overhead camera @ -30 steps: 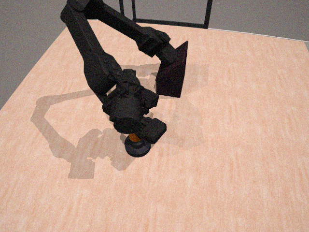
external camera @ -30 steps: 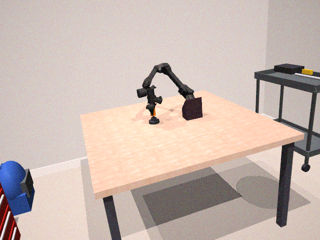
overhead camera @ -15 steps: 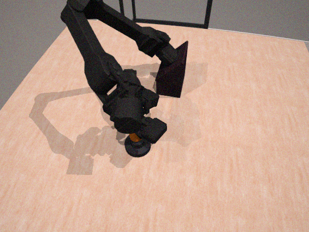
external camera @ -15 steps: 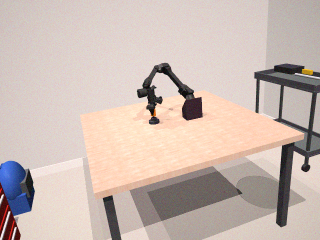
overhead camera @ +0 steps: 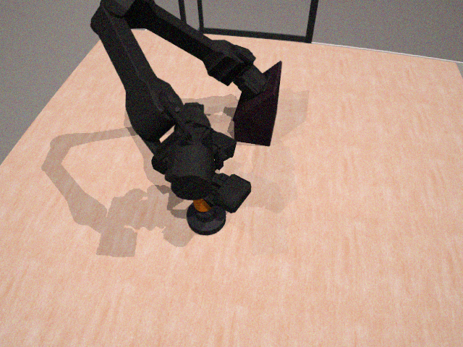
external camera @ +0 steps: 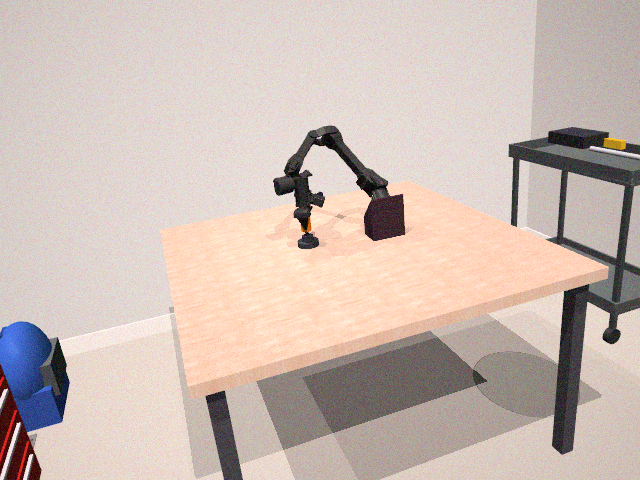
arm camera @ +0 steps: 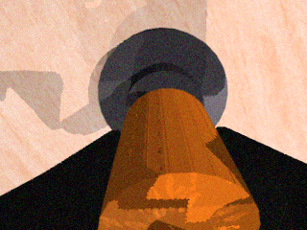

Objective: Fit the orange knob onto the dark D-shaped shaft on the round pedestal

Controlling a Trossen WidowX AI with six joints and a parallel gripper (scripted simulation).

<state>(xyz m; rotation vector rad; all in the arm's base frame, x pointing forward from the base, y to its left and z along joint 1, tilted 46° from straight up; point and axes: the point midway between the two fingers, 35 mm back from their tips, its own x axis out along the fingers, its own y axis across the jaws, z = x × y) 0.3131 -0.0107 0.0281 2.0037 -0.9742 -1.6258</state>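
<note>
My gripper tip is 20 mm below the orange knob. From my gripper tip the other things lie so: round pedestal: 40 mm below.
</note>
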